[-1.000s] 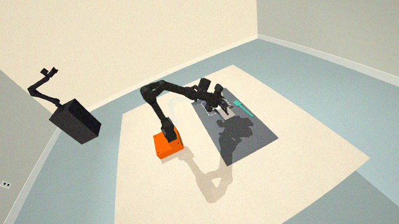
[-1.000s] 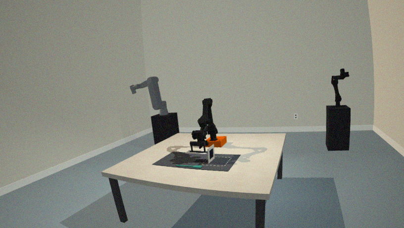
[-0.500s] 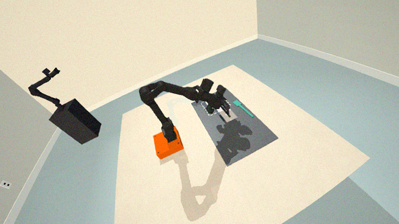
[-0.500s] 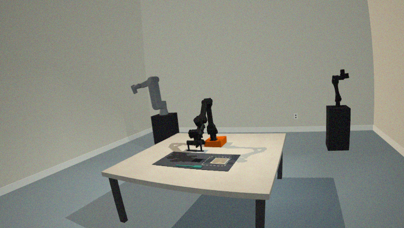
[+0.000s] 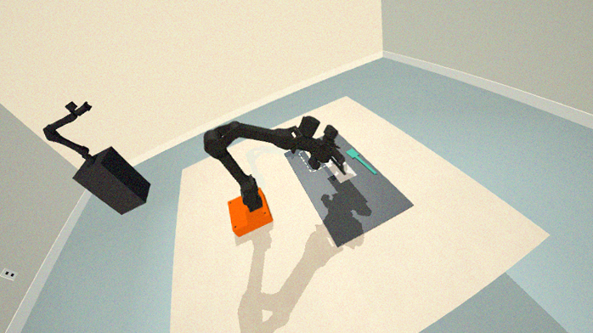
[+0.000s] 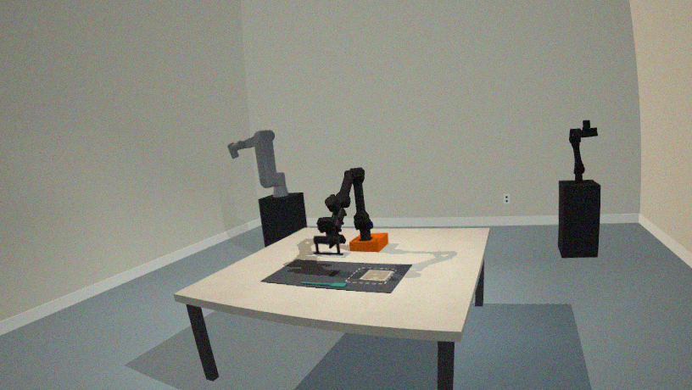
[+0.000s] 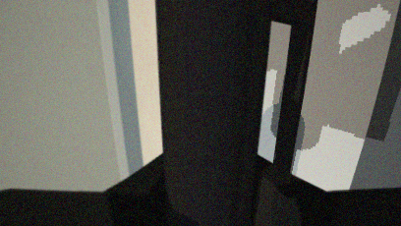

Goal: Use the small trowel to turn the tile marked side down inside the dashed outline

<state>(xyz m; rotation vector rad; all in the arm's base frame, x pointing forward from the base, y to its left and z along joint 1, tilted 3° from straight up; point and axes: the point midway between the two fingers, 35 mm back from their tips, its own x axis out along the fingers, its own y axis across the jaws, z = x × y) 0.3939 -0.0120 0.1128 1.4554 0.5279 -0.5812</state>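
Now: the small trowel 20 mm behind my gripper tip and 10 mm below it. Round my gripper tip: teal bar 120 mm ahead, 30 mm to the left, 140 mm below; grey mat 20 mm behind, 10 mm to the left, 160 mm below; tile 20 mm behind, 210 mm to the left, 140 mm below.
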